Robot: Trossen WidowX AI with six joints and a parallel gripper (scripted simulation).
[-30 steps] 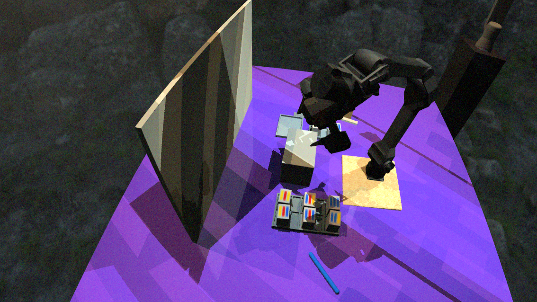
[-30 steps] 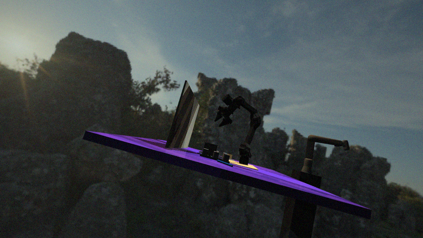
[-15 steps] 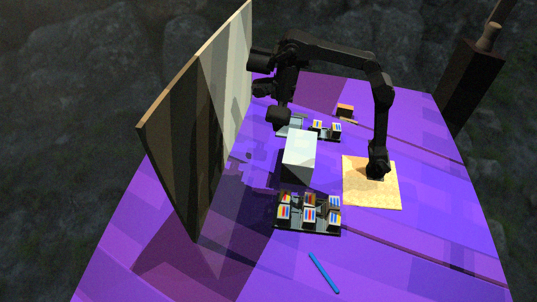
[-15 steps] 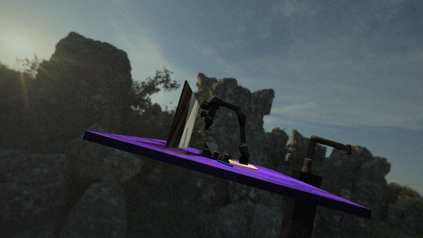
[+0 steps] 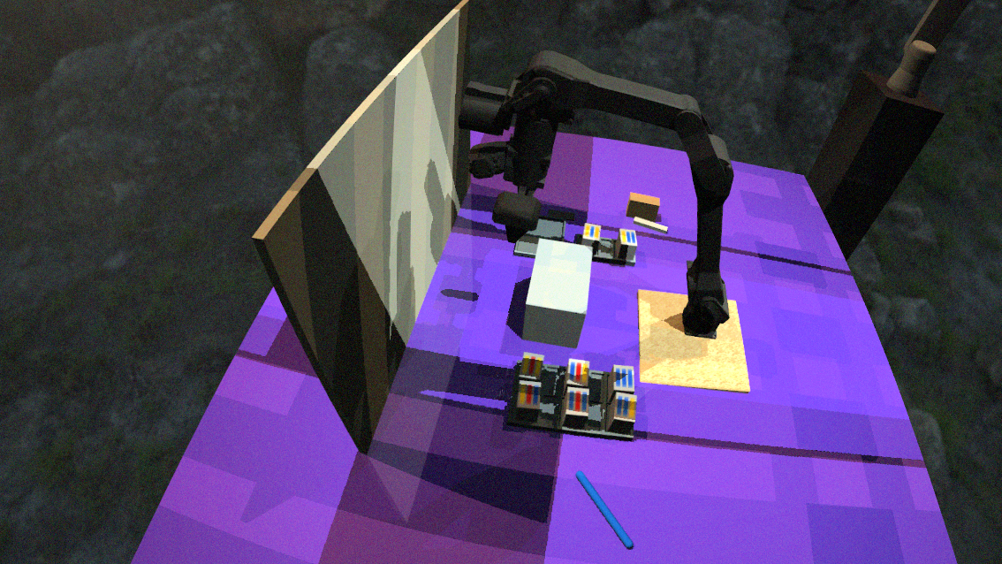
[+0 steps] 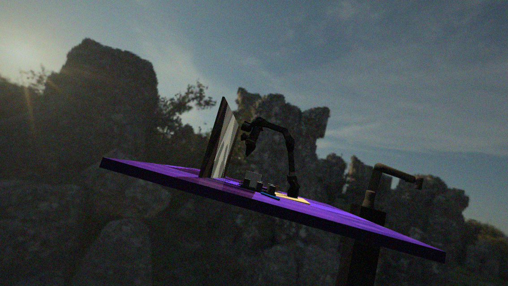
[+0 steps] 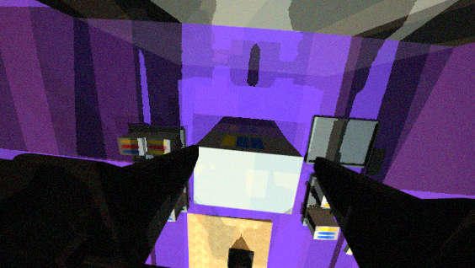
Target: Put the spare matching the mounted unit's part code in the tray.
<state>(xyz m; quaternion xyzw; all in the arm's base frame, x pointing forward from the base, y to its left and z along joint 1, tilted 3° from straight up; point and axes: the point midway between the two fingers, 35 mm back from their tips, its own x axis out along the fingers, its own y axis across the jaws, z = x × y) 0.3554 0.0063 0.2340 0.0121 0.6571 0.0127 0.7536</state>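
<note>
Right now the spare is 210 mm behind my gripper tip, 180 mm to the right of it and 160 mm below it. Round my gripper tip: flat grey tray (190 mm to the right, 190 mm below, 30 mm behind); then tall panel (170 mm ahead, 30 mm above); then dark rack (190 mm below, 180 mm to the right, 170 mm behind).
</note>
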